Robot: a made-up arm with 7 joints. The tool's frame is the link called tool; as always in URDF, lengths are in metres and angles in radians.
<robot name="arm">
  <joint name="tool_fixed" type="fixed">
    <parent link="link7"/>
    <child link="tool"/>
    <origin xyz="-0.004 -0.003 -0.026" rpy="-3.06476 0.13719 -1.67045"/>
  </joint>
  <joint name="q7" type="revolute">
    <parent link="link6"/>
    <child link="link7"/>
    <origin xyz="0.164 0 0.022" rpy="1.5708 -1.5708 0"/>
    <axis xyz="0 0 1"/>
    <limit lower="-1.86" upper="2.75" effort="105" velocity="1"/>
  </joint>
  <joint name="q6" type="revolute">
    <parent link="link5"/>
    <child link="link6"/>
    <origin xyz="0.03 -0.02 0.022" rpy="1.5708 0 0"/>
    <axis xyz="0 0 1"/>
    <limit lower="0.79" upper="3.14" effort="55" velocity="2.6"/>
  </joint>
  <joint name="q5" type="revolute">
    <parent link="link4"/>
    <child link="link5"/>
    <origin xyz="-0.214 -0.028 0.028" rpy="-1.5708 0 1.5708"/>
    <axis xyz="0 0 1"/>
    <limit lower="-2.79" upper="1.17" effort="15" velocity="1.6"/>
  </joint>
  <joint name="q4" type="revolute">
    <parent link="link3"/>
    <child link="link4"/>
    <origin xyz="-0.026 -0.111 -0.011" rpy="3.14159 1.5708 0"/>
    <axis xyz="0 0 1"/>
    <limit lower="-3.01" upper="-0.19" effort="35" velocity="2.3"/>
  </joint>
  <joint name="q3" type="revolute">
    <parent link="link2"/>
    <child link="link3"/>
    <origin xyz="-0.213 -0.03 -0.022" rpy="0 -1.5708 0"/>
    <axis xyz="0 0 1"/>
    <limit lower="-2.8" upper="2.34" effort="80" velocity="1.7"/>
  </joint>
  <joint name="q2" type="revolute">
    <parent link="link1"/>
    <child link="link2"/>
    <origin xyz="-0.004 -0.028 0.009" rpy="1.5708 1.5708 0"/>
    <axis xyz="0 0 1"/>
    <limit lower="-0.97" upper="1.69" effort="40" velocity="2.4"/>
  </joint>
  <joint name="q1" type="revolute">
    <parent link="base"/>
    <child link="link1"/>
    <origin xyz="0.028 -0.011 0.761" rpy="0 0 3.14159"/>
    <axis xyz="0 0 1"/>
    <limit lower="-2.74" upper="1.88" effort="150" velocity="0.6"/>
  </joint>
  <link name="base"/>
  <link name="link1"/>
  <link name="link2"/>
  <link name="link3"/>
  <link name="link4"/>
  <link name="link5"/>
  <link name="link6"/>
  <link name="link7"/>
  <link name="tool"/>
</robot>
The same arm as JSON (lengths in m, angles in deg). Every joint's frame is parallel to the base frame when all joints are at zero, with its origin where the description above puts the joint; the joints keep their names.
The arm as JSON. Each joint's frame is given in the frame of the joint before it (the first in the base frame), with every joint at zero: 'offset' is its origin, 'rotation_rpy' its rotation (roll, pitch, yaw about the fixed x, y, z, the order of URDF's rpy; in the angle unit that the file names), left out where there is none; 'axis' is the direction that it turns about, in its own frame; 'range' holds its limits. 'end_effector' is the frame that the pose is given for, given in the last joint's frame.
{
  "length_unit": "m",
  "angle_unit": "deg",
  "chain": [
    {
      "id": "q1",
      "offset": [
        0.028,
        -0.011,
        0.761
      ],
      "axis": "+z",
      "range": [
        -156.99,
        107.72
      ]
    },
    {
      "id": "q2",
      "offset": [
        0.004,
        0.028,
        0.009
      ],
      "axis": "+y",
      "range": [
        -55.58,
        96.83
      ]
    },
    {
      "id": "q3",
      "offset": [
        0.03,
        -0.022,
        0.213
      ],
      "axis": "+z",
      "range": [
        -160.43,
        134.07
      ]
    },
    {
      "id": "q4",
      "offset": [
        0.111,
        -0.026,
        -0.011
      ],
      "axis": "-y",
      "range": [
        -172.46,
        -10.89
      ]
    },
    {
      "id": "q5",
      "offset": [
        -0.028,
        -0.028,
        0.214
      ],
      "axis": "+z",
      "range": [
        -159.86,
        67.04
      ]
    },
    {
      "id": "q6",
      "offset": [
        0.03,
        -0.02,
        0.022
      ],
      "axis": "-y",
      "range": [
        45.26,
        179.91
      ]
    },
    {
      "id": "q7",
      "offset": [
        0.164,
        -0.022,
        0.0
      ],
      "axis": "-z",
      "range": [
        -106.57,
        157.56
      ]
    }
  ],
  "end_effector": {
    "offset": [
      0.003,
      0.004,
      0.026
    ],
    "rotation_rpy": [
      4.4,
      -7.86,
      5.71
    ]
  }
}

